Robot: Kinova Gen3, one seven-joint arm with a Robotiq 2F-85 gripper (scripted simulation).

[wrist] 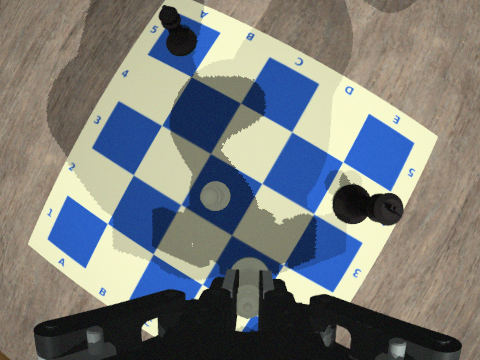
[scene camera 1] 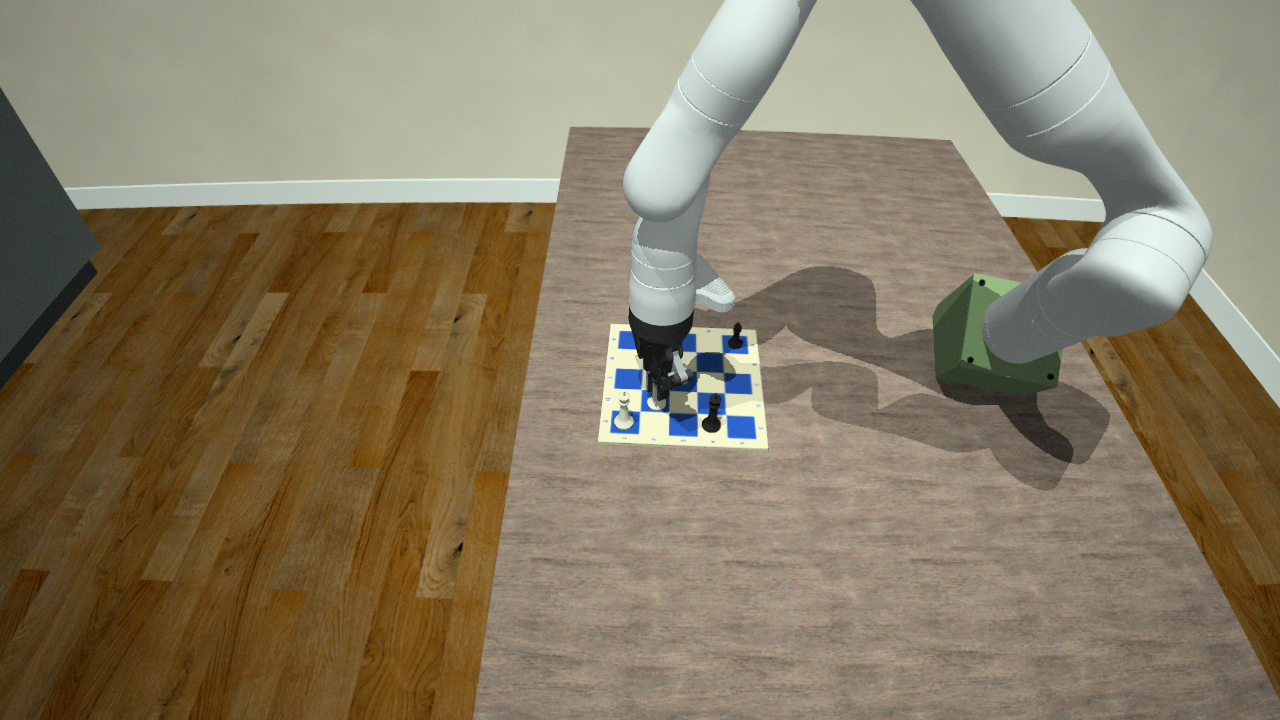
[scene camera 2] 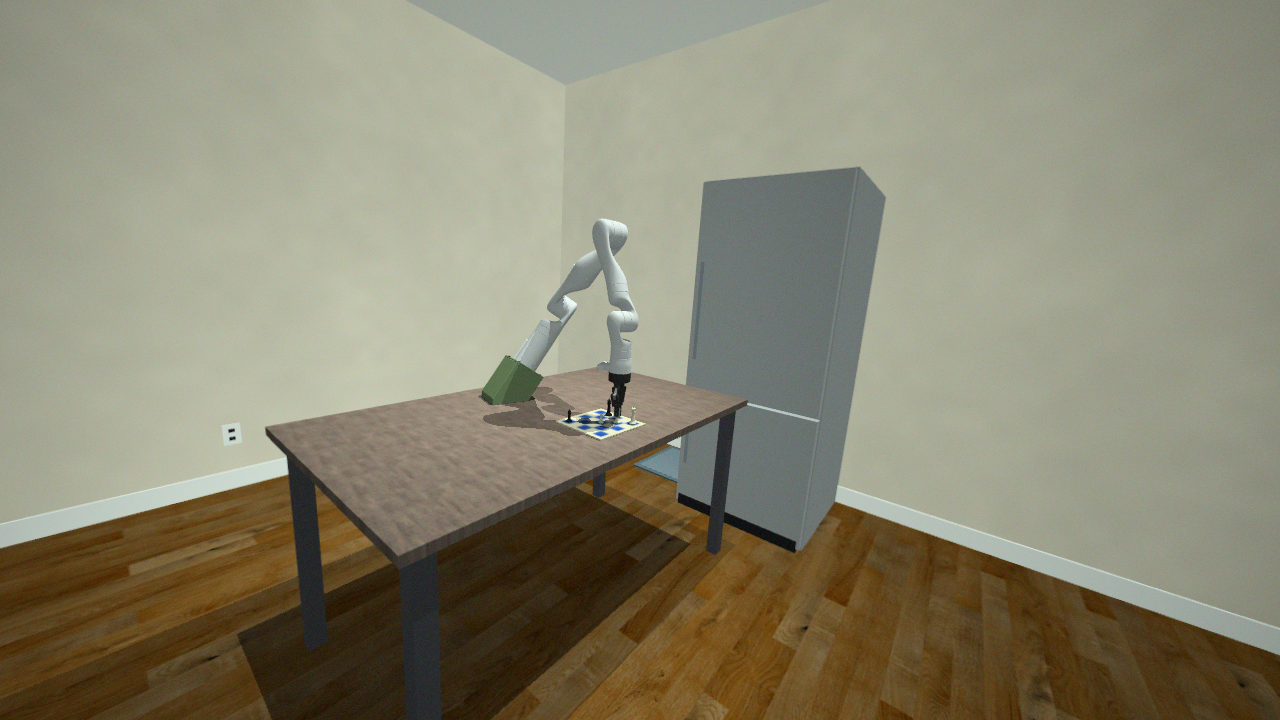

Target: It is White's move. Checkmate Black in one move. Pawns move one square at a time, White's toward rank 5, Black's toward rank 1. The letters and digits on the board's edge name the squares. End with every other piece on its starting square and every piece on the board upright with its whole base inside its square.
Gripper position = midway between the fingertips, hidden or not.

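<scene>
My gripper (scene camera 1: 657, 393), (wrist: 248, 286). Tall black piece (wrist: 350, 206). Black pawn (wrist: 181, 41). Blue-and-cream chessboard (scene camera 1: 734, 374), (wrist: 284, 132), (scene camera 2: 587, 423). White pawn (wrist: 215, 195).
</scene>
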